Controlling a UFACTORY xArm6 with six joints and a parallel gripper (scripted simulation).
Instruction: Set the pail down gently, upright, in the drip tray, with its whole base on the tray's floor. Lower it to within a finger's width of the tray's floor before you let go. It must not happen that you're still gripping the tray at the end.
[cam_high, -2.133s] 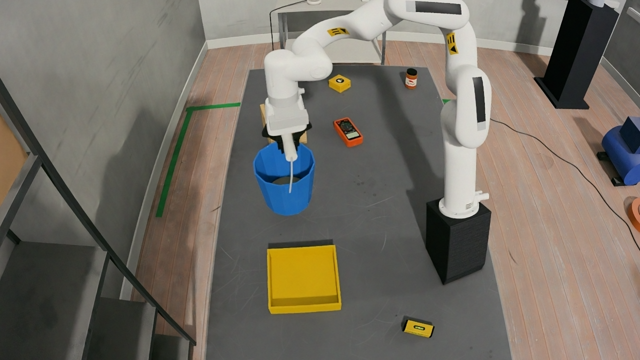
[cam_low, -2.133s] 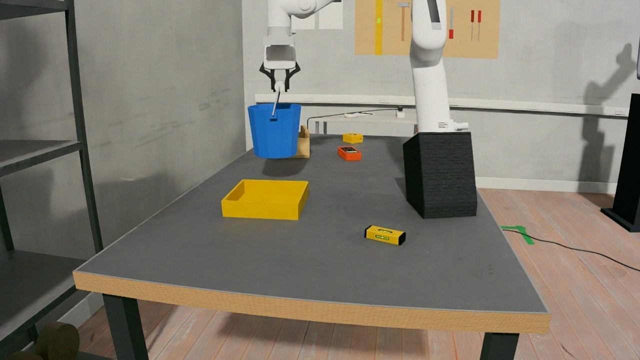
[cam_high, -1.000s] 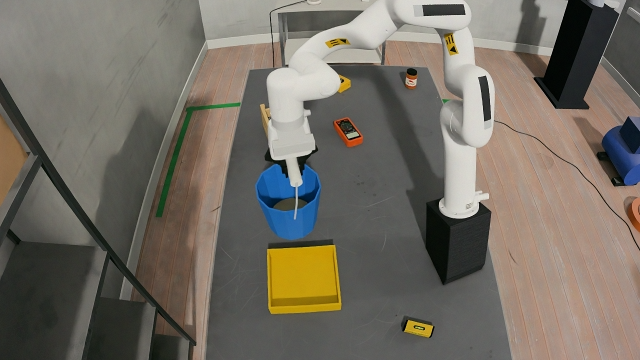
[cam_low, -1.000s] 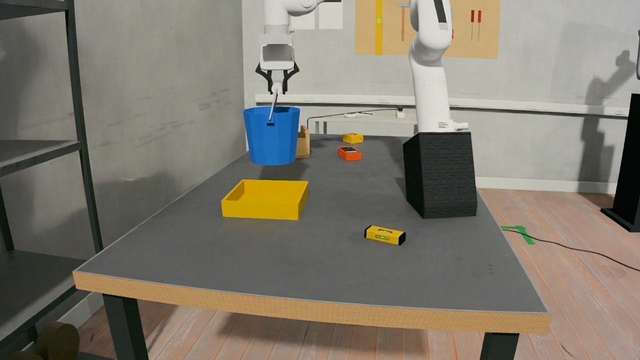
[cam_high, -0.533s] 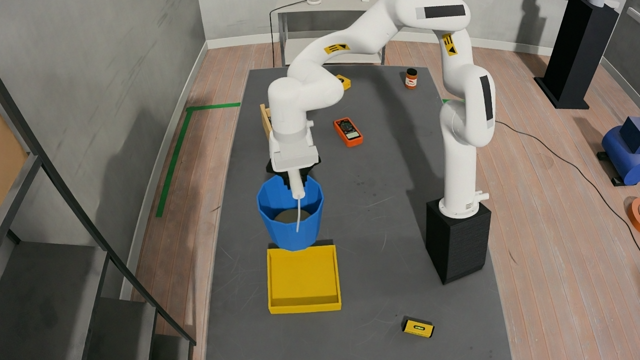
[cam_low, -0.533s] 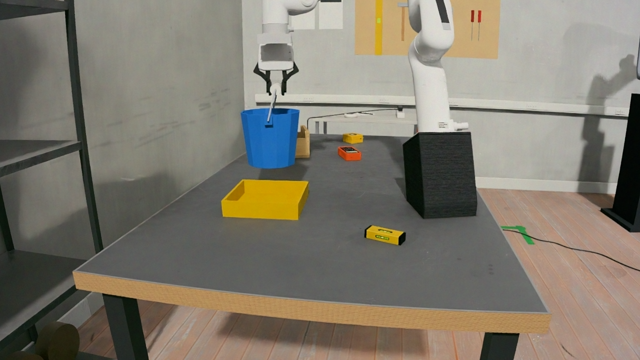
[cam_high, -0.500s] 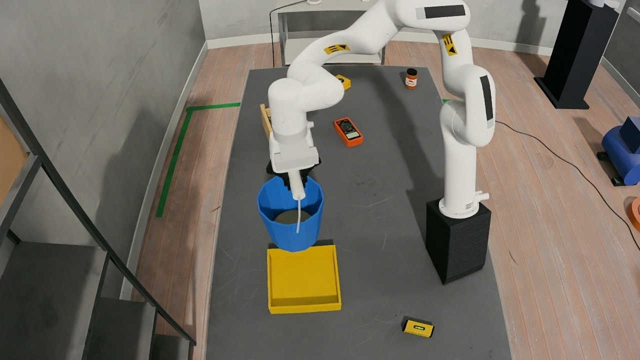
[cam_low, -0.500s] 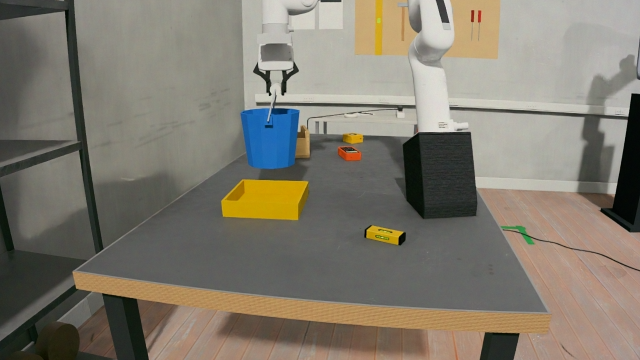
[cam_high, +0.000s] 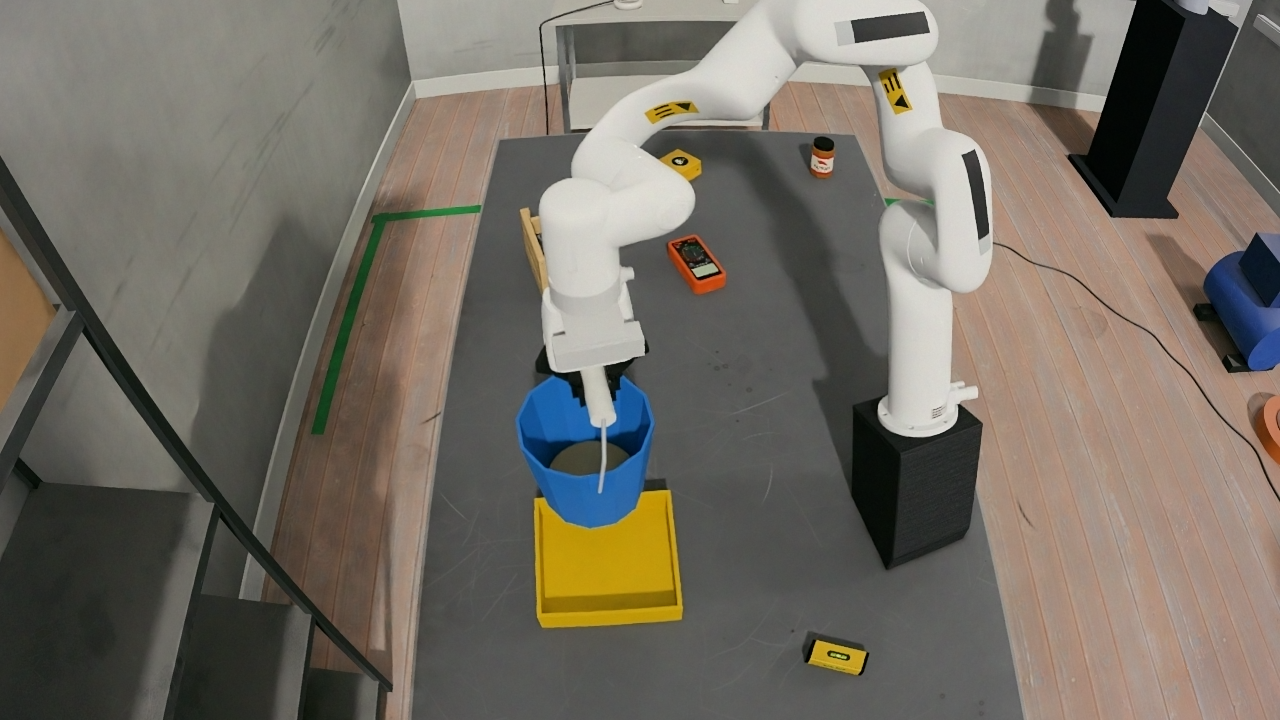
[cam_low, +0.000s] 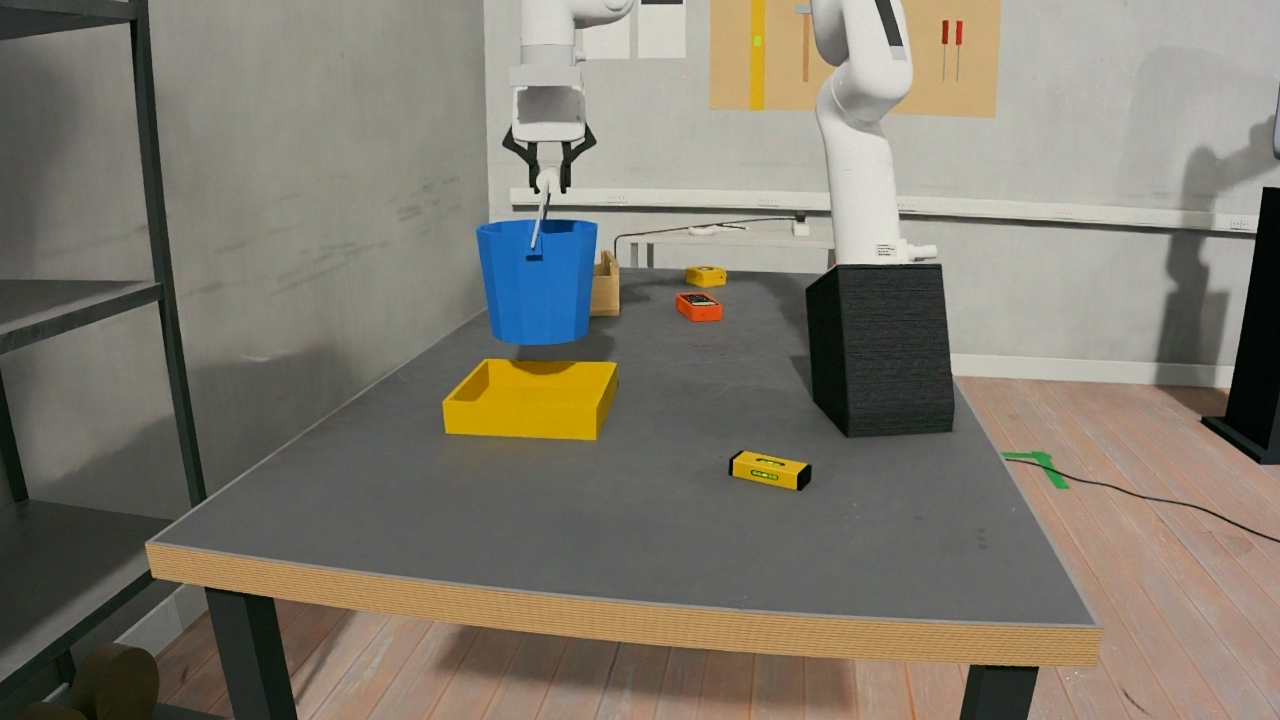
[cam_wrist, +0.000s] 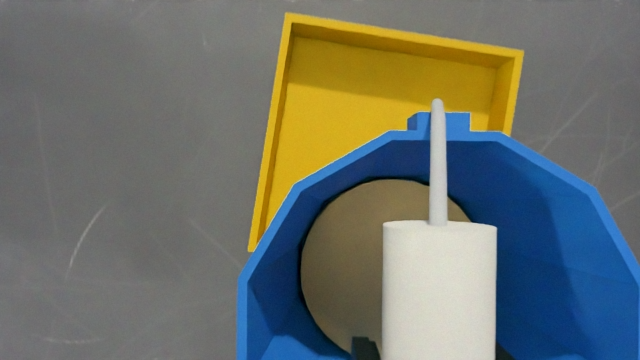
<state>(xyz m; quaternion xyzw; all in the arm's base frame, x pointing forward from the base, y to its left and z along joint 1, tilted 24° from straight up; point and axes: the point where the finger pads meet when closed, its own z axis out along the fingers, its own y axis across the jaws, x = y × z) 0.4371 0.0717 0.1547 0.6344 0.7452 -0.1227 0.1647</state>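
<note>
Now: hand 1 cm short of the blue pail and 9 cm above it. Round my hand: white bail handle 1 cm ahead, 3 cm below; then yellow spirit level 30 cm behind, 29 cm to the left, 30 cm below; then yellow drip tray 1 cm ahead, 9 cm to the left, 30 cm below.
</note>
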